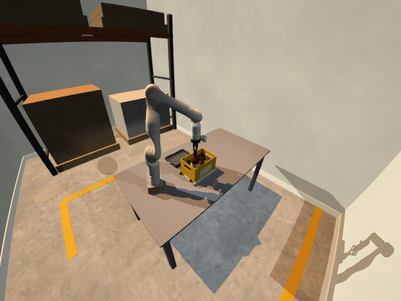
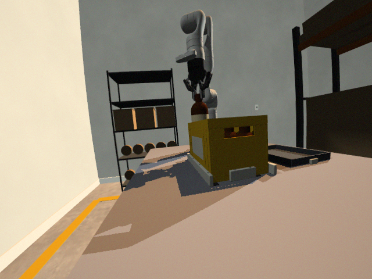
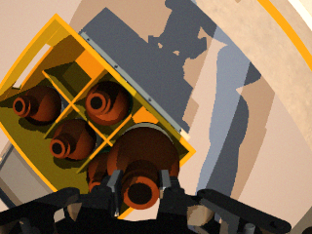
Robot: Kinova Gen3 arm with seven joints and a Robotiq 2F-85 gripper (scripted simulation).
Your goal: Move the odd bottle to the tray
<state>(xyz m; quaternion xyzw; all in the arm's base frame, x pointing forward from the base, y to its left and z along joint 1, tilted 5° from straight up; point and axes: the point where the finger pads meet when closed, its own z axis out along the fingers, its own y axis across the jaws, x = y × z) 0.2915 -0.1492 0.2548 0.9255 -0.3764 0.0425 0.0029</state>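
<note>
Right now my hand is 70 mm above the brown bottle. From my hand the other things lie so: dark tray (340 mm to the left, 280 mm below, 80 mm ahead); then yellow crate (200 mm below, 90 mm ahead, 50 mm to the left).
</note>
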